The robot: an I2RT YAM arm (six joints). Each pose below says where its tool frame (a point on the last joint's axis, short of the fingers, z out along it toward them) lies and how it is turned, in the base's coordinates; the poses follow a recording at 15 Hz.
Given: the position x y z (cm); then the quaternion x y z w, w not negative.
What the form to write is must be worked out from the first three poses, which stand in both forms.
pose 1, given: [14.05 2.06 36.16 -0.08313 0.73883 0.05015 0.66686]
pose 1, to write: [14.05 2.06 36.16], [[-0.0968 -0.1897 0.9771], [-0.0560 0.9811 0.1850], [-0.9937 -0.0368 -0.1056]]
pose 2, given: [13.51 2.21 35.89 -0.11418 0.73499 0.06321 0.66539]
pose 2, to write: [13.51 2.21 35.89], [[-0.0884 -0.2520 0.9637], [-0.0837 0.9659 0.2449], [-0.9926 -0.0590 -0.1065]]
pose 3, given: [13.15 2.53 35.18 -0.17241 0.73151 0.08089 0.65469]
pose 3, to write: [13.15 2.53 35.18], [[-0.0833 -0.3582 0.9299], [-0.1463 0.9275 0.3441], [-0.9857 -0.1074 -0.1297]]
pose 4, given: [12.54 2.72 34.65 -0.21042 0.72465 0.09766 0.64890]
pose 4, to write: [12.54 2.72 34.65], [[-0.0693 -0.4317 0.8993], [-0.1782 0.8924 0.4146], [-0.9815 -0.1315 -0.1388]]
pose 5, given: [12.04 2.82 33.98 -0.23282 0.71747 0.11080 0.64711]
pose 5, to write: [12.04 2.82 33.98], [[-0.0541 -0.4775 0.8770], [-0.1907 0.8670 0.4603], [-0.9802 -0.1423 -0.1379]]
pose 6, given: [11.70 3.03 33.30 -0.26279 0.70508 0.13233 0.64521]
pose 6, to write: [11.70 3.03 33.30], [[-0.0293 -0.5413 0.8403], [-0.1998 0.8269 0.5257], [-0.9794 -0.1525 -0.1324]]
